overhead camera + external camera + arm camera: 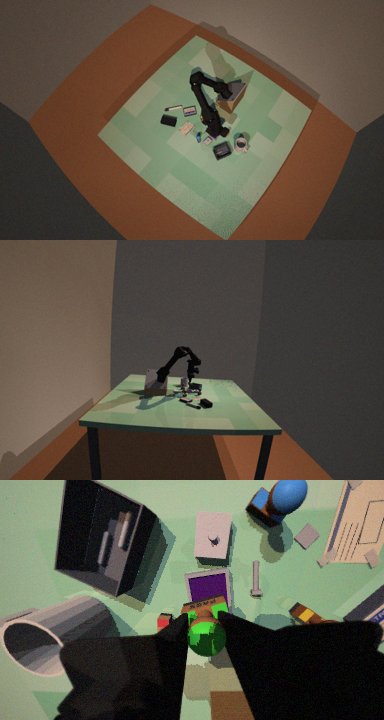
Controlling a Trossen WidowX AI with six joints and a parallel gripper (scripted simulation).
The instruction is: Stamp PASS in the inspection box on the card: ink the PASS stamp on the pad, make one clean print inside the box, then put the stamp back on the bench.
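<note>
Right now my gripper tip is 2 cm past the ink pad, 1 cm to the left of it and 10 cm above it. The rest, counted from my gripper tip: green-knobbed stamp 1 cm below; then small white block 7 cm ahead, 1 cm to the right, 8 cm below; then red-knobbed stamp 7 cm behind, 6 cm to the left, 8 cm below.
</note>
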